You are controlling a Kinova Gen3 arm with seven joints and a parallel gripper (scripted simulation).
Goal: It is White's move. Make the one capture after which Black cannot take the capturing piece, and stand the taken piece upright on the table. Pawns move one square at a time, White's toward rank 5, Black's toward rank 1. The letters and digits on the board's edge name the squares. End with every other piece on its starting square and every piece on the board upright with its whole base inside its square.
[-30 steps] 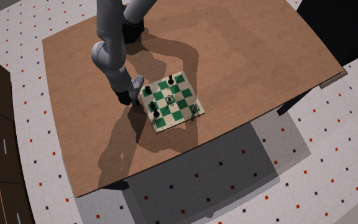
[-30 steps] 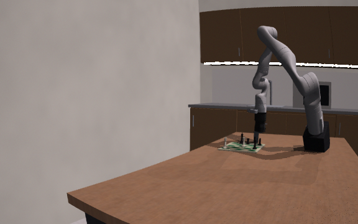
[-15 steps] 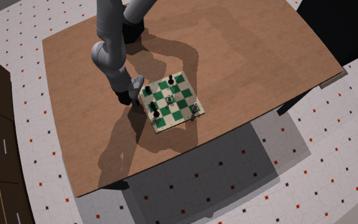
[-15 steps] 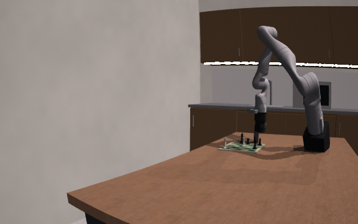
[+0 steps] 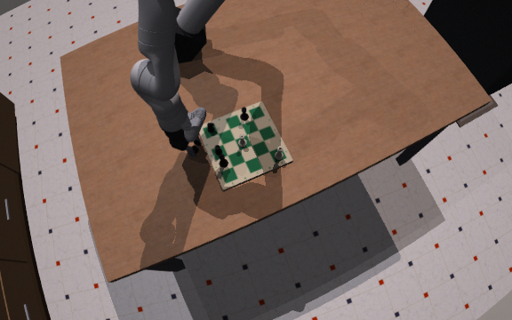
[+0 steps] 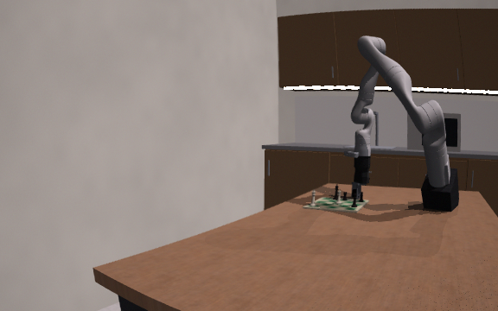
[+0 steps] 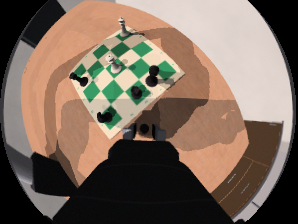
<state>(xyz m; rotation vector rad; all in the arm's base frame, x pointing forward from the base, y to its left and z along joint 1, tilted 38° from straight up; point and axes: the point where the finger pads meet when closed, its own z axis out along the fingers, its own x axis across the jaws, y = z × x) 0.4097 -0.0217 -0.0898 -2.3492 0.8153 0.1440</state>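
Now: the cream chessboard 14 cm to the left of my hand, 2 cm below it and 2 cm ahead of it.
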